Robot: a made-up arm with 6 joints. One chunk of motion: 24 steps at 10 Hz.
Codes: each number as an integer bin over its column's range. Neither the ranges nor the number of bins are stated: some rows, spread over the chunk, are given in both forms.
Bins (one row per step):
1: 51 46 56 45 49 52
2: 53 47 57 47 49 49
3: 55 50 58 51 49 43
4: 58 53 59 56 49 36
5: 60 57 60 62 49 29
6: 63 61 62 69 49 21
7: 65 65 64 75 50 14
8: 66 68 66 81 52 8
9: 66 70 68 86 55 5
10: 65 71 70 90 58 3
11: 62 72 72 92 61 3
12: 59 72 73 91 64 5
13: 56 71 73 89 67 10
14: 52 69 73 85 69 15
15: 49 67 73 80 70 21
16: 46 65 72 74 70 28
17: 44 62 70 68 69 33
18: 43 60 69 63 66 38
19: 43 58 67 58 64 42
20: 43 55 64 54 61 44
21: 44 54 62 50 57 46
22: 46 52 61 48 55 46
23: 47 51 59 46 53 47
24: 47 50 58 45 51 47
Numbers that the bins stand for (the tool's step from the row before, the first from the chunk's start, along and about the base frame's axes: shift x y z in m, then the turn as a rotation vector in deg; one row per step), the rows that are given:
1: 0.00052 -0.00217 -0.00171 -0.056 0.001 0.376
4: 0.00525 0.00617 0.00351 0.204 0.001 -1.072
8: 0.01067 0.02405 0.01567 0.795 0.356 -3.606
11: 0.00796 0.02882 0.02609 1.055 1.424 -4.058
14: 0.00119 0.02524 0.02783 0.889 2.372 -2.972
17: -0.00422 0.01690 0.02262 0.487 2.372 -1.343
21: -0.00422 0.00736 0.00872 0.062 0.949 -0.167
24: -0.00219 0.00260 0.00177 -0.056 0.238 -0.076
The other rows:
2: 0.00187 -0.00098 0.00003 -0.009 0.001 0.105
3: 0.00322 0.00260 0.00177 0.085 0.001 -0.438
5: 0.00661 0.01094 0.00524 0.345 0.001 -1.705
6: 0.00864 0.01571 0.00872 0.511 0.001 -2.429
7: 0.00999 0.02047 0.01219 0.653 0.119 -3.063
9: 0.01067 0.02643 0.01914 0.913 0.712 -3.877
10: 0.00999 0.02763 0.02262 1.007 1.068 -4.058
12: 0.00593 0.02882 0.02783 1.031 1.779 -3.877
13: 0.00390 0.02763 0.02783 0.984 2.135 -3.425
15: -0.00084 0.02286 0.02783 0.771 2.491 -2.429
16: -0.00287 0.02047 0.02609 0.629 2.491 -1.796
18: -0.00490 0.01452 0.02088 0.369 2.017 -0.891
19: -0.00490 0.01213 0.01740 0.251 1.779 -0.529
20: -0.00490 0.00856 0.01219 0.156 1.424 -0.348
22: -0.00287 0.00498 0.00698 0.015 0.712 -0.167
23: -0.00219 0.00379 0.00351 -0.033 0.475 -0.076

